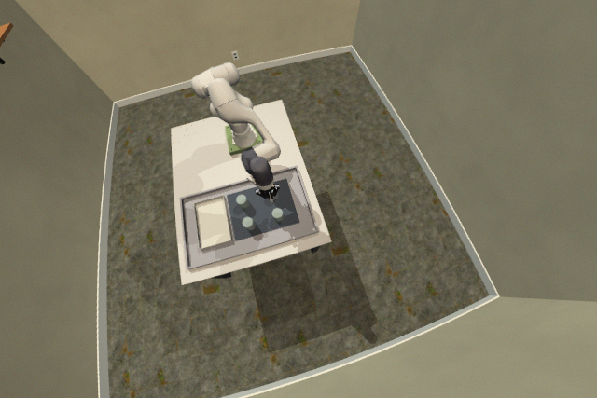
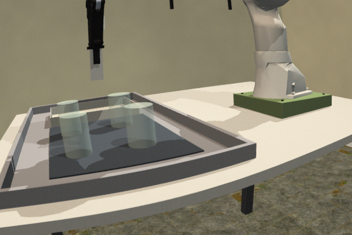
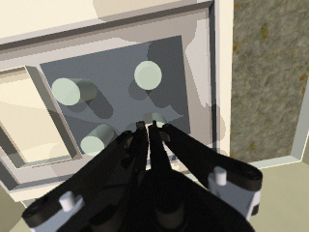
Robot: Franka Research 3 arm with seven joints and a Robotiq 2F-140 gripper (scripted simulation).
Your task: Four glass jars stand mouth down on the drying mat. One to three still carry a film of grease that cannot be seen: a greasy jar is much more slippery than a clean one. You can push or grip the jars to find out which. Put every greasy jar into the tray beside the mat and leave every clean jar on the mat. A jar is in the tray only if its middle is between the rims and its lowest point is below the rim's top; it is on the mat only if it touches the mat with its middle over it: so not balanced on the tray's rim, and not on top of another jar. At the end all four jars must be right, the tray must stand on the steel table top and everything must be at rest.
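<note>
Now: hand 20 mm past the dark mat, 80 mm to the left of it and 180 mm above it. Round my hand: cream tray 40 mm behind, 400 mm to the right, 180 mm below.
</note>
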